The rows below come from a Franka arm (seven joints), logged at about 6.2 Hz.
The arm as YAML. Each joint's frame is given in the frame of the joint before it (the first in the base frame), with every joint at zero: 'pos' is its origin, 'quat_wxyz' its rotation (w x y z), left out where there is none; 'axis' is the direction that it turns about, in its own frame. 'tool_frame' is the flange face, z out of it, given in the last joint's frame.
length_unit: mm
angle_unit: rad
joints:
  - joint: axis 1
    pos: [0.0, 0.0, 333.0]
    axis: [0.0, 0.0, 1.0]
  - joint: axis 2
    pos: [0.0, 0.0, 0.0]
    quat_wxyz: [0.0, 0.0, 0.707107, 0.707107]
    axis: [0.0, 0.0, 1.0]
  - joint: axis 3
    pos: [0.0, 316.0, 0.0]
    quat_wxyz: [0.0, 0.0, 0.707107, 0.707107]
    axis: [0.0, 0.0, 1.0]
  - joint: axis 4
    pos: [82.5, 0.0, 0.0]
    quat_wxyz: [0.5, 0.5, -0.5, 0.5]
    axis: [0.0, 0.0, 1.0]
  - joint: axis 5
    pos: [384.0, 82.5, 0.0]
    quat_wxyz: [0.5, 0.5, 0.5, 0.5]
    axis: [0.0, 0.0, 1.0]
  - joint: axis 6
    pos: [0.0, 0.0, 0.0]
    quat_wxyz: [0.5, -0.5, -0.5, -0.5]
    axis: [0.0, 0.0, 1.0]
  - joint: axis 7
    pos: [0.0, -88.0, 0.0]
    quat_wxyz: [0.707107, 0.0, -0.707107, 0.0]
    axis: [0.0, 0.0, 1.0]
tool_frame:
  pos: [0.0, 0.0, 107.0]
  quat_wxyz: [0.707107, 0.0, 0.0, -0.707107]
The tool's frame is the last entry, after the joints.
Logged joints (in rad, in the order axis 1, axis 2, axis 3, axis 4, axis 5, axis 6, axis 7), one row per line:
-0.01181, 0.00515, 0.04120, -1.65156, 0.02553, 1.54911, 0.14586
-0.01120, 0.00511, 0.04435, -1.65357, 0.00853, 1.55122, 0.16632
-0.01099, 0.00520, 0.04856, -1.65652, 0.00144, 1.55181, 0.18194
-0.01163, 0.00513, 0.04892, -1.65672, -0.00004, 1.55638, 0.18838
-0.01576, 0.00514, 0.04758, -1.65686, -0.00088, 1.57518, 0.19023
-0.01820, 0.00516, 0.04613, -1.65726, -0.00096, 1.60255, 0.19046
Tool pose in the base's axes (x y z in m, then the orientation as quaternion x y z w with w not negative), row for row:
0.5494, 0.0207, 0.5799, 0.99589, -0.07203, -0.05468, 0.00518
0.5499, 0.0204, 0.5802, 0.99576, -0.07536, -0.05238, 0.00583
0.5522, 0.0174, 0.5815, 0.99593, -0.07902, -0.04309, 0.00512
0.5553, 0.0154, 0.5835, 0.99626, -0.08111, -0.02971, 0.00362
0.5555, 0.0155, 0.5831, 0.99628, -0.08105, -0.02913, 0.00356
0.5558, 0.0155, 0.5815, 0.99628, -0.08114, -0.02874, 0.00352
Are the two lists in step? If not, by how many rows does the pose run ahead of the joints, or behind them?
The pose runs 2 rows ahead of the joints: the pose in row i belongs to the joints in row i + 2.
